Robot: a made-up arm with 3 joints. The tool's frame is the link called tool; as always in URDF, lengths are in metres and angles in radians. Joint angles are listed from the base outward. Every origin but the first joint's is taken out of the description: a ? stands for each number. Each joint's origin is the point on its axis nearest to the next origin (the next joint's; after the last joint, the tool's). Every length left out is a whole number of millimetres.
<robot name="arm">
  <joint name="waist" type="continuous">
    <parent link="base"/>
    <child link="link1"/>
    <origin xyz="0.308 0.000 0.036" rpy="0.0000 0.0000 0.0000"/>
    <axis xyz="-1 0 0"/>
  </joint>
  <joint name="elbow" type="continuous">
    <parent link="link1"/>
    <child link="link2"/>
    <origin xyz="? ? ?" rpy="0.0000 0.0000 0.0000"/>
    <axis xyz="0 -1 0"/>
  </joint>
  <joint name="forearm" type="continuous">
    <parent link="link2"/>
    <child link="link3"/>
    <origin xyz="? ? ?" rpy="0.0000 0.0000 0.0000"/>
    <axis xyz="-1 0 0"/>
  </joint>
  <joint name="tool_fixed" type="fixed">
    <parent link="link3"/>
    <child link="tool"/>
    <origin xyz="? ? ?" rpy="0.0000 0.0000 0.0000"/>
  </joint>
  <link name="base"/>
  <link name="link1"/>
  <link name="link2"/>
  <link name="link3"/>
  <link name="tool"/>
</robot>
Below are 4 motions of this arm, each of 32 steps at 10 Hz.
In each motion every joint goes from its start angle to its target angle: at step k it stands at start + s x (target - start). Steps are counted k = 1, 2, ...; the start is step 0. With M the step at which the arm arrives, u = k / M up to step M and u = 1 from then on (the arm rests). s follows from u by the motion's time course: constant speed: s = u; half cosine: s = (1 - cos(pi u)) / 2; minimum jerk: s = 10 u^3 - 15 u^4 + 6 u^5.
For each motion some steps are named. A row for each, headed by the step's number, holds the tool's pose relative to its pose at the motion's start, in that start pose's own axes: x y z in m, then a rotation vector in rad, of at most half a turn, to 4 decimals.
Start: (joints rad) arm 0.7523 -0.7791 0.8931
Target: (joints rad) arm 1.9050 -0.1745 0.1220
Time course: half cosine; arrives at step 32
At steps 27, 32:
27: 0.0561 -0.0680 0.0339 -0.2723 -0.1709 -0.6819
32: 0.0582 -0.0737 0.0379 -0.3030 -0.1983 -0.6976

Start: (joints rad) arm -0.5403 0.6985 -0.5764
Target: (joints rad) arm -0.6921 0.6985 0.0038
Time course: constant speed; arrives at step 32
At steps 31, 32:
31: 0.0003 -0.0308 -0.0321 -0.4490 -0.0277 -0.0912
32: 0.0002 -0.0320 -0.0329 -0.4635 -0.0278 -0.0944

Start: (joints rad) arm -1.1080 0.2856 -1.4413
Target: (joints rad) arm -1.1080 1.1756 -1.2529
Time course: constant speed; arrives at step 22
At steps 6, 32:
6: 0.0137 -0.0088 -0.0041 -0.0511 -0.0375 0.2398
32: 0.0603 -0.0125 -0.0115 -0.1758 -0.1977 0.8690

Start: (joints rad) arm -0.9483 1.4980 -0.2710
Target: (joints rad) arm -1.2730 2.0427 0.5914
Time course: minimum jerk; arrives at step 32
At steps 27, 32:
27: 0.0807 -0.0971 -0.0118 -0.8705 -0.4882 -0.3994
32: 0.0823 -0.1010 -0.0103 -0.8981 -0.4988 -0.4186

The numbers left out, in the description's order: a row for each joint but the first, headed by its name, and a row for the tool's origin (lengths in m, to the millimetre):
elbow: 0.000 -0.069 0.072
forearm: -0.031 0.000 -0.108
tool: 0.000 0.066 -0.056

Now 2 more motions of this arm.
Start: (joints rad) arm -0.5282 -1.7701 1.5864
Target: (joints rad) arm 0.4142 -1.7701 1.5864
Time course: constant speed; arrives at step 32
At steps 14, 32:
14: -0.0383 0.0067 0.0654 0.0816 0.4041 0.0063
32: -0.0447 0.0065 0.1626 0.1866 0.9236 0.0144

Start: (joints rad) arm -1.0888 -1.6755 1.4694
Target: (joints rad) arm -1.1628 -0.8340 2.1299
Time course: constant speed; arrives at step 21
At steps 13, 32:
13: 0.0873 -0.0335 -0.0226 -0.3923 0.0081 -0.5262
32: 0.1216 -0.0710 -0.0263 -0.5966 0.1222 -0.8491

